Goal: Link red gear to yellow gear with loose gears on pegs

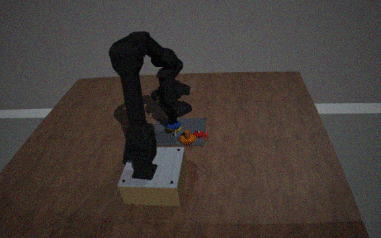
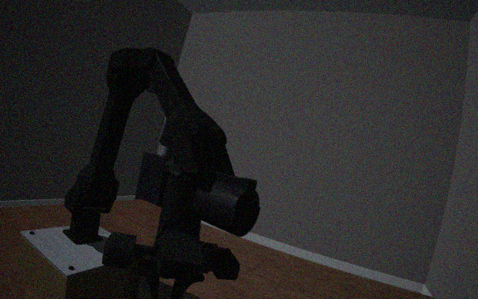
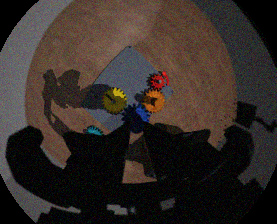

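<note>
Now: gripper tip 10 mm past the orange gear, 50 mm to the left of it and 60 mm above it. From my gripper tip the other things lie so: red gear 20 mm ahead, 90 mm to the right, 70 mm below; then blue gear 10 mm below; then teal gear 20 mm ahead, 160 mm to the left, 70 mm below.
</note>
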